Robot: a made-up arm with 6 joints.
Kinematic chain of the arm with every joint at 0, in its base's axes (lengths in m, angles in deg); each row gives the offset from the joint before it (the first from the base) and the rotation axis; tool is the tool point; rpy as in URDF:
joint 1: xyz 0 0 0.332 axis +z
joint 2: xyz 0 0 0 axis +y
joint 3: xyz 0.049 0 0.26 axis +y
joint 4: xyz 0.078 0 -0.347 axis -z
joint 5: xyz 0 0 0 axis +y
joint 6: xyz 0.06 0 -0.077 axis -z
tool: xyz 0 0 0 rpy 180 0 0
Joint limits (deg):
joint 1: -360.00..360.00
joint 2: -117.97..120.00
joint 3: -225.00..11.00
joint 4: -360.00..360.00
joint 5: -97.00..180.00
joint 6: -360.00..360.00
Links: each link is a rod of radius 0.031 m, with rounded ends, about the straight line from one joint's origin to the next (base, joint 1, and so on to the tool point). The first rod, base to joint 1, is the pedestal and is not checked.
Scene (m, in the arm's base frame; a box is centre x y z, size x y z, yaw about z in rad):
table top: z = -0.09
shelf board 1: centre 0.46 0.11 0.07 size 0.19 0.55 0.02 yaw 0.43
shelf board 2: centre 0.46 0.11 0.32 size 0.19 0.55 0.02 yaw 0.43
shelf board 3: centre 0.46 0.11 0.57 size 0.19 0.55 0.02 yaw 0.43
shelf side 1: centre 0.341 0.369 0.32 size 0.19 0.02 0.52 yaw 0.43
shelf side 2: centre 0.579 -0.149 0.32 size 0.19 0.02 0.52 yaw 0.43
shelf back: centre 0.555 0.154 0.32 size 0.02 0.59 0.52 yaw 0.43
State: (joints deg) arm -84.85 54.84 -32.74 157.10 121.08 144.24
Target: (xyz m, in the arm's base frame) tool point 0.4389 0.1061 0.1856
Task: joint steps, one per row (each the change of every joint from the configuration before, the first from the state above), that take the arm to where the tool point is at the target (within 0.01 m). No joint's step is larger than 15 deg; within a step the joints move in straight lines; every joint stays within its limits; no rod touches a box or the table.
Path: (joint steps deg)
1: 13.03 -1.90 -3.27 -1.84 0.13 0.00
2: 13.03 -1.89 -3.27 -1.83 0.12 0.00
3: 13.04 -1.90 -3.26 -1.84 0.13 0.00
4: 13.03 -1.89 -3.27 -1.84 0.12 0.00
5: 13.03 -1.90 -3.27 -1.83 0.13 0.00
6: 13.03 -1.89 -3.27 -1.84 0.13 0.00
7: 13.03 -1.90 -3.27 -1.83 0.12 0.00

